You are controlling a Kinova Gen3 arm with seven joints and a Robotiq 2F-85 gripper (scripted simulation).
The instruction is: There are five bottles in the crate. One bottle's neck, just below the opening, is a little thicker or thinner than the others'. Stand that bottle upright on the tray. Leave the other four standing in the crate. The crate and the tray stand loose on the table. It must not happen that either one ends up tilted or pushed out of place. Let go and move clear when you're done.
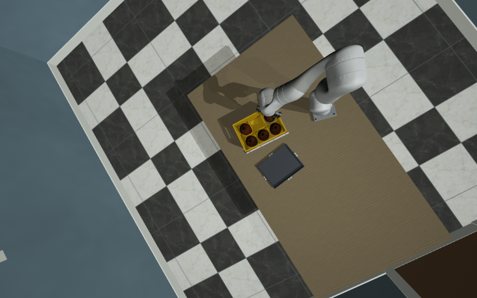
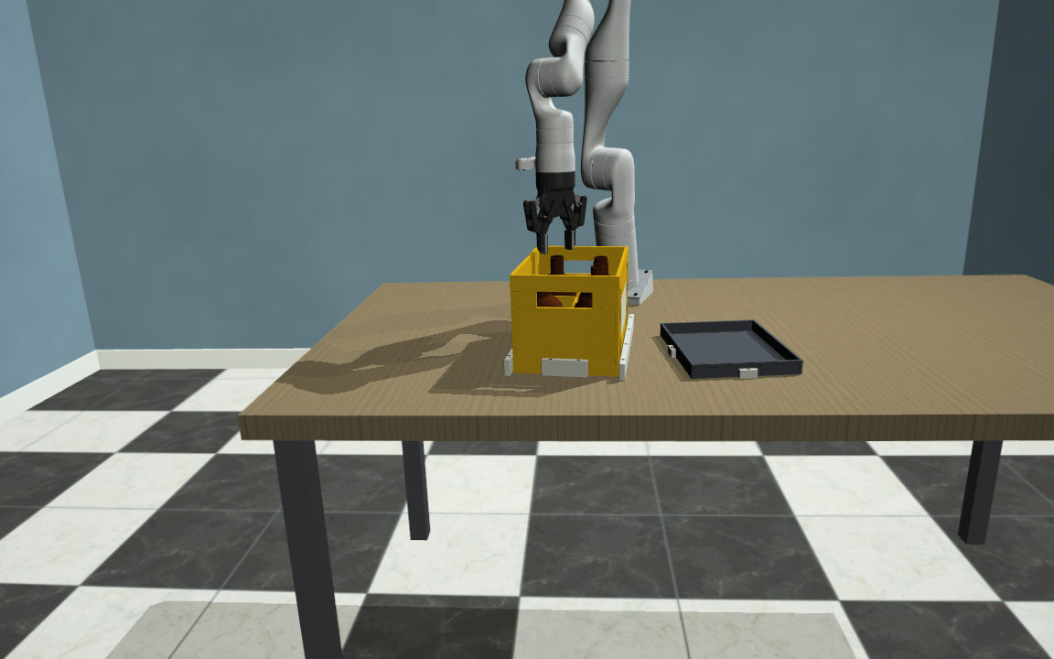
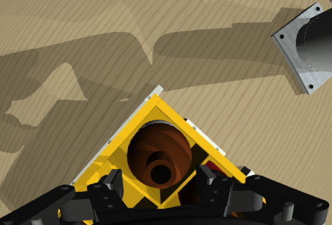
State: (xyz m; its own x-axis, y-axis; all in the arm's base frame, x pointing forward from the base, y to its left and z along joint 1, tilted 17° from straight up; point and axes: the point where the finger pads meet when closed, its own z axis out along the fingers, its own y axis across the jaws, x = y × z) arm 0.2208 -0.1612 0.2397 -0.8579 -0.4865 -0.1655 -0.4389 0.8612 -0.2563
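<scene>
The brown bottle lies 100 mm below my hand, 80 mm to the left of it and 30 mm ahead of it. The rest, counted from my hand: yellow crate: 100 mm below, 100 mm ahead, 20 mm to the left; then dark tray: 280 mm to the left, 180 mm below, 180 mm ahead.
</scene>
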